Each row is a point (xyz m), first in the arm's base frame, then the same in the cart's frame.
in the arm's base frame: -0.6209 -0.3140 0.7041
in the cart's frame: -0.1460 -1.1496 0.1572
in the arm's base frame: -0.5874 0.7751 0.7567
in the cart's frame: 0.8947 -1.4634 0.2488
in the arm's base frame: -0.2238 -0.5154 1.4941
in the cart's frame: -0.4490 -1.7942 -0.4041
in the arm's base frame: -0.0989 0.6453 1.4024
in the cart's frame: 0.7075 -1.9734 -0.3654
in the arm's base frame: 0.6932 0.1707 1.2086
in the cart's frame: 0.4246 -1.5483 -1.1587
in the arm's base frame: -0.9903 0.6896 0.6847
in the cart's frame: 0.7622 -1.4359 0.6444
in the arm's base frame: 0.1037 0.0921 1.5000
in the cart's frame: 0.1876 -1.8990 -0.6494
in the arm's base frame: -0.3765 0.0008 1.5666
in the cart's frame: 0.0060 -2.0145 -0.2055
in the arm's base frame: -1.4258 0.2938 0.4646
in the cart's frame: 0.3587 -1.1951 1.0616
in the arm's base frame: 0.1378 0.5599 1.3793
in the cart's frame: 0.6695 -1.8936 -0.6021
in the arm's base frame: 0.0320 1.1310 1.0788
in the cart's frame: 1.2676 -1.7634 -0.3717
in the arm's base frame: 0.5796 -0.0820 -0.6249
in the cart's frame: 0.5686 0.2505 -0.7318
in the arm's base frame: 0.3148 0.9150 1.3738
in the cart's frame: 1.0412 -1.9485 -0.7297
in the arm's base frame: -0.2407 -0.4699 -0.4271
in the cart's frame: 0.0169 0.0299 -0.0180
